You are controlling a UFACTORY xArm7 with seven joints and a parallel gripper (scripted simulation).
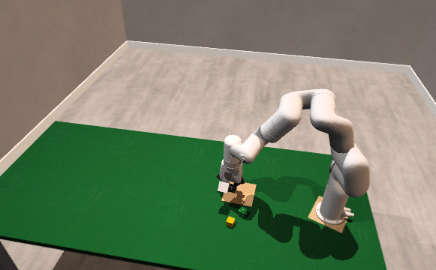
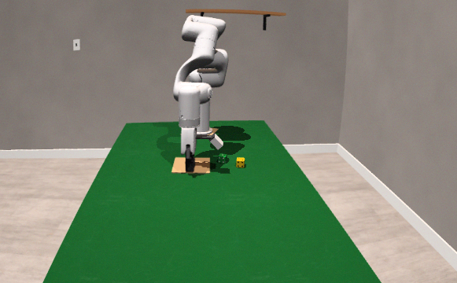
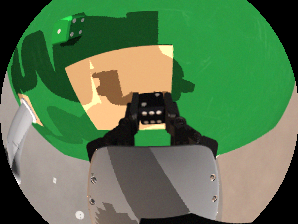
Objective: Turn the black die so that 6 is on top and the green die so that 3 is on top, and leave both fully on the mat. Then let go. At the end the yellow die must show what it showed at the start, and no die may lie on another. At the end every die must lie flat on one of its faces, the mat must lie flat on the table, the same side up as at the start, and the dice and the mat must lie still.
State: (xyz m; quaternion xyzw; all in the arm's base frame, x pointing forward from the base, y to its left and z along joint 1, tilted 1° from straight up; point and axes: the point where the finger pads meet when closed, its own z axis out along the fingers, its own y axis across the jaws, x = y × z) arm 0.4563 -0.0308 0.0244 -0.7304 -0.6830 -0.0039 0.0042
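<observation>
The black die is 10 mm below my hand. The rest, counted from my hand: green die (80 mm behind, 120 mm to the left, 10 mm below); then tan mat (40 mm behind, 20 mm below); then yellow die (40 mm behind, 190 mm to the left, 10 mm below).
</observation>
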